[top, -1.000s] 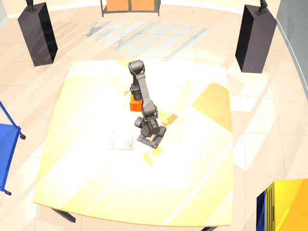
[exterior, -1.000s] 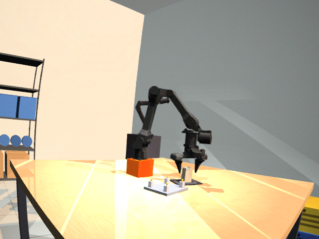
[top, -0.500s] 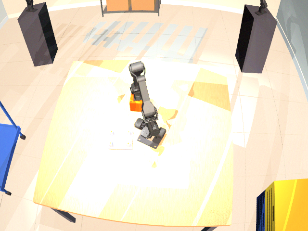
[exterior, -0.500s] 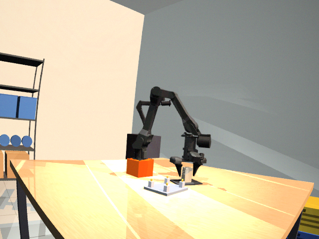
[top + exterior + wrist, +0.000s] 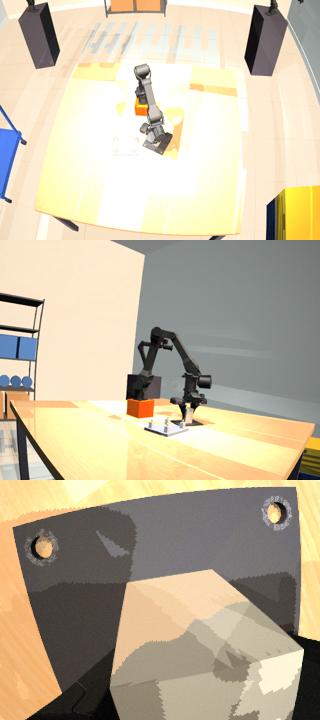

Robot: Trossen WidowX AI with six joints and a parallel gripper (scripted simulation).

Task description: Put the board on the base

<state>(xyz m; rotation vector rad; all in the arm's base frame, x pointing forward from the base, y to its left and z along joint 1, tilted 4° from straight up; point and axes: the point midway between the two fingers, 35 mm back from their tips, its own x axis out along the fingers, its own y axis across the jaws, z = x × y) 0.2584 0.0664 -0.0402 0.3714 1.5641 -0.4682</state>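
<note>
Right now my gripper tip is 10 mm short of the grey base, 190 mm to the left of it and 30 mm above it. Round my gripper tip: black board: 10 mm below.
</note>
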